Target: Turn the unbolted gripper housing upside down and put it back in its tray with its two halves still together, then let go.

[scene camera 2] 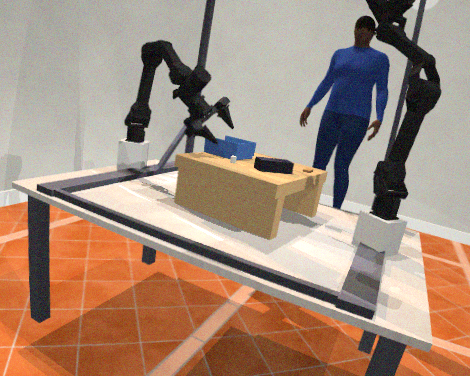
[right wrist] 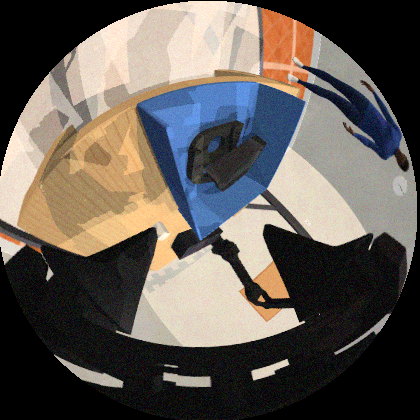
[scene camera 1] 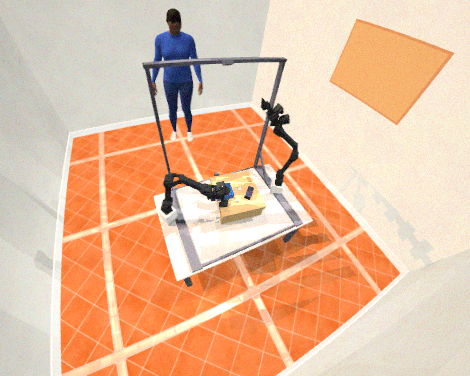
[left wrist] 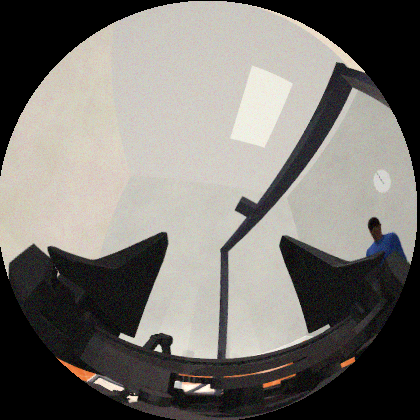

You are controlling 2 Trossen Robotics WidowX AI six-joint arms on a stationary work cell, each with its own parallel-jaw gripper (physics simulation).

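Places are measured from the left arm's base along level axes (x ahead, y left, z up), in centimetres.
Pixels of known places: left gripper, between the fingertips: [scene camera 1: 264, 101] [left wrist: 226, 240]; right gripper, between the fingertips: [scene camera 2: 225, 135] [right wrist: 210, 231]; left arm's base, origin of its link: [scene camera 2: 383, 215] [scene camera 1: 278, 183]; right arm's base, origin of its link: [scene camera 2: 134, 141] [scene camera 1: 167, 210].
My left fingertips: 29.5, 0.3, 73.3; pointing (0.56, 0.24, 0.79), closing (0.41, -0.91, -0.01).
For each thing: its top centre in the pictures, then the offset to it from my left fingertips, as dx, dy, dz.
- dark gripper housing, centre of its top: [right wrist: 244, 174] +15.7, +23.6, -64.0
- blue tray, centre of its top: [right wrist: 251, 176] [scene camera 2: 231, 139] [scene camera 1: 224, 189] +17.4, +26.6, -62.0
- dark box, centre of its top: [right wrist: 202, 244] [scene camera 2: 275, 159] [scene camera 1: 249, 191] -2.9, +22.4, -64.2
- small white block, centre of its top: [right wrist: 163, 236] [scene camera 2: 233, 156] +5.9, +31.6, -65.7
- small brown piece, centre of its top: [scene camera 2: 308, 169] -1.6, +6.6, -66.9
The dark gripper housing [right wrist: 234, 167] lies inside the blue tray [scene camera 1: 228, 190] [scene camera 2: 241, 149] [right wrist: 194, 200] in the right wrist view. A flat part with a round hole and a blocky part show together; whether they are fully seated and which side is up I cannot tell. In scene camera 2 the tray's walls hide the housing. My right gripper [scene camera 2: 224, 134] [right wrist: 210, 231] is open, its fingers spread with nothing between them, just above and beside the tray. My left gripper [left wrist: 226, 240] is open and empty, raised high at the right, far from the tray.
The tray stands on a wooden bench [scene camera 1: 242, 212] [scene camera 2: 225, 197] [right wrist: 95, 200]. A dark box [scene camera 1: 249, 192] [scene camera 2: 273, 165], a small white block [scene camera 2: 233, 159] [right wrist: 161, 230] and a small brown piece [scene camera 2: 308, 170] lie there too. A dark frame rises over the table. A person [scene camera 1: 178, 50] [scene camera 2: 357, 75] stands beyond it.
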